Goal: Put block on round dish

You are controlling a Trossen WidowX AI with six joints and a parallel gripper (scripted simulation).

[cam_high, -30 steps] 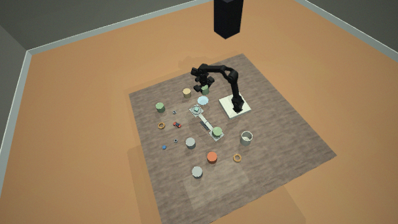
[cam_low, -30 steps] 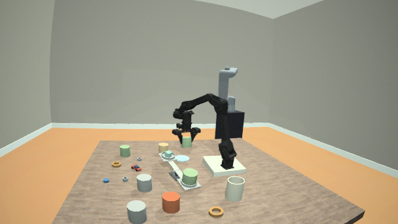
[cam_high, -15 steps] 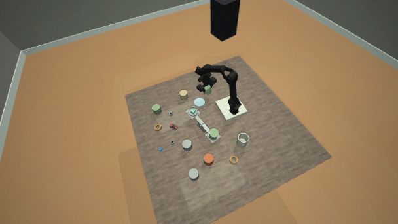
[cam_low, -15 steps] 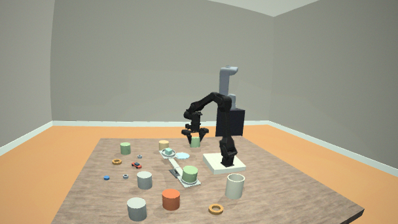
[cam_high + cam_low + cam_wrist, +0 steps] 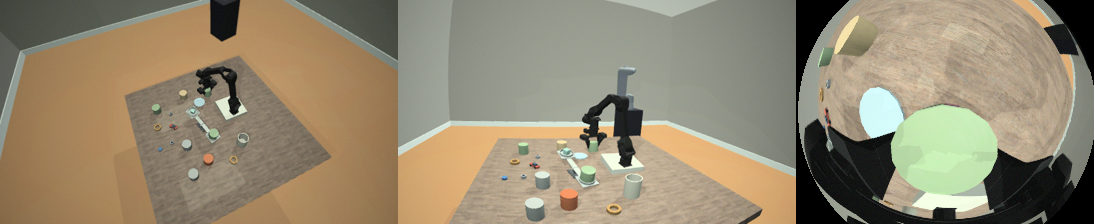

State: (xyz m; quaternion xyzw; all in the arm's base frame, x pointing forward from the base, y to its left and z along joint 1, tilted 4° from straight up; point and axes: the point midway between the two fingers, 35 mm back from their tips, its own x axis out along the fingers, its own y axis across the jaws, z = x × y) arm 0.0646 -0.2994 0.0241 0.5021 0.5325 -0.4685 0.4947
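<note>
Now: gripper tip 24 cm short of the mint block, 12 cm to the right of it and 4 cm below it. Round my gripper tip: round light-blue dish 11 cm ahead, 4 cm below, 2 cm to the left; then tan cup 19 cm ahead, 14 cm to the right, 1 cm below; then small balance 24 cm to the left, 23 cm ahead.
</note>
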